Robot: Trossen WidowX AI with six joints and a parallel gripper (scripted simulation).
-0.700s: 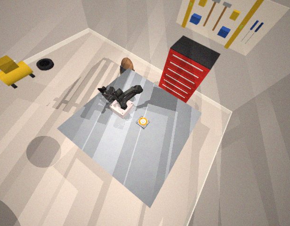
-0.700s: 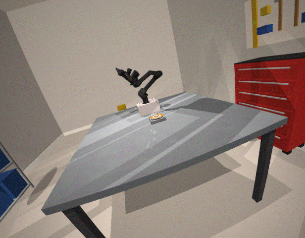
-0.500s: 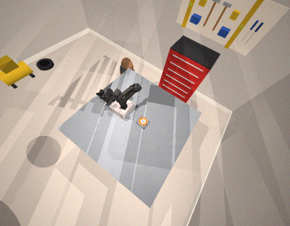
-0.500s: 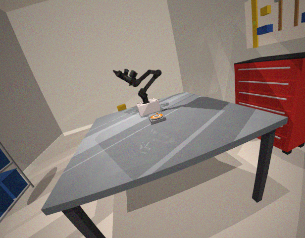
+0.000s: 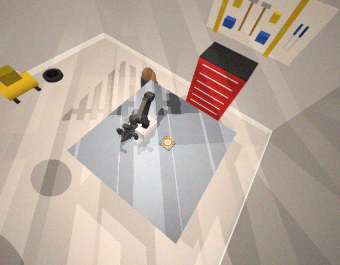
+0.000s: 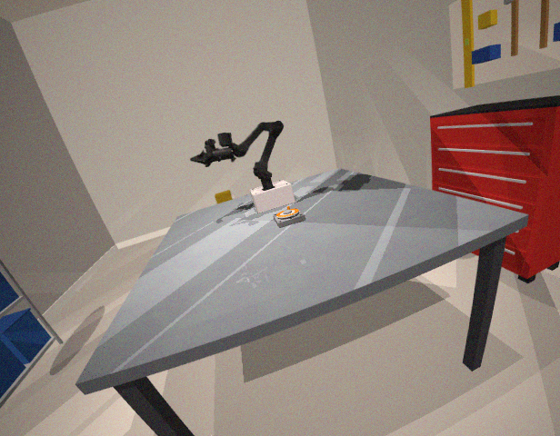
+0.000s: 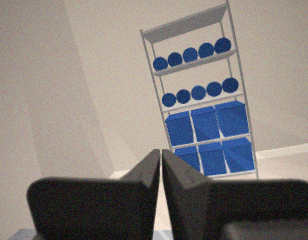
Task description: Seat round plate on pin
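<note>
My gripper tip is 26 cm short of the round plate, 33 cm to the right of it and 33 cm above it.
</note>
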